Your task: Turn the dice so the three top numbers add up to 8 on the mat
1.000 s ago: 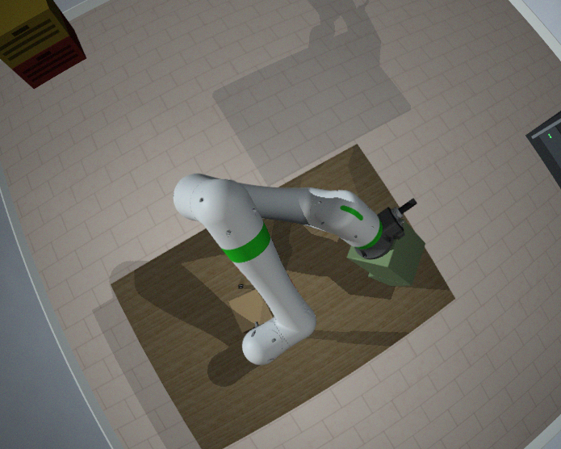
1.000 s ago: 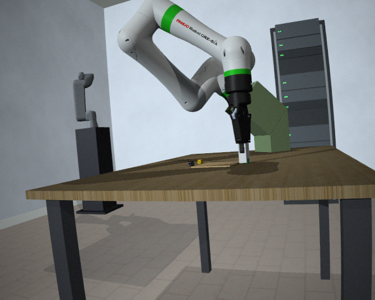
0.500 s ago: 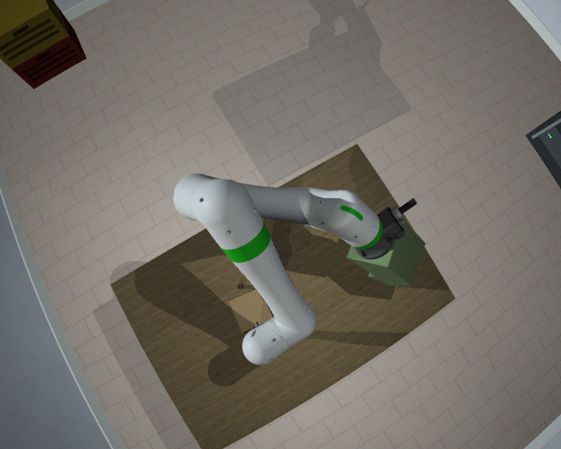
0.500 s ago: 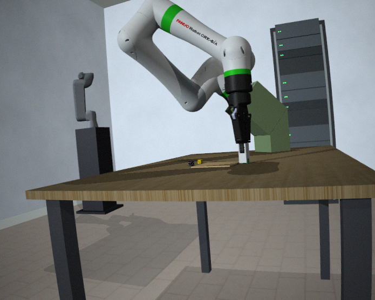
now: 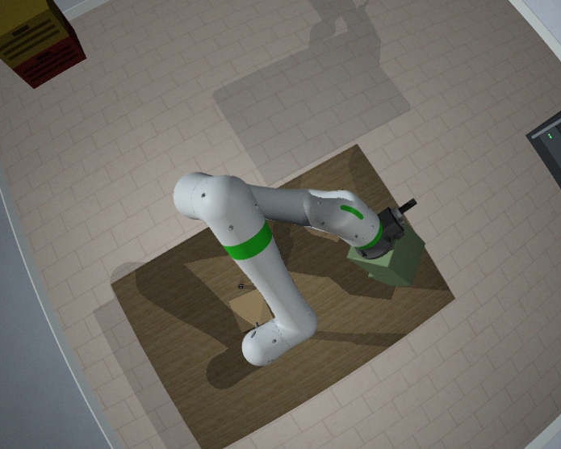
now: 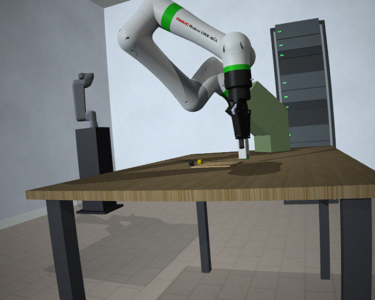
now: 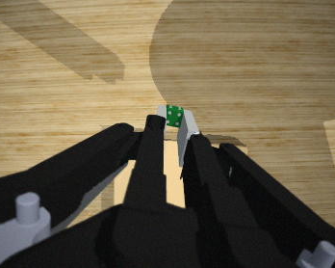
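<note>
Now: the tan mat 10 cm to the right of my hand and 5 cm below it. The rest, counted from my hand: yellow die (18 cm to the right, 9 cm behind, 4 cm below); black die (20 cm to the right, 4 cm below, 2 cm behind); green die (3 cm below, 1 cm to the left).
</note>
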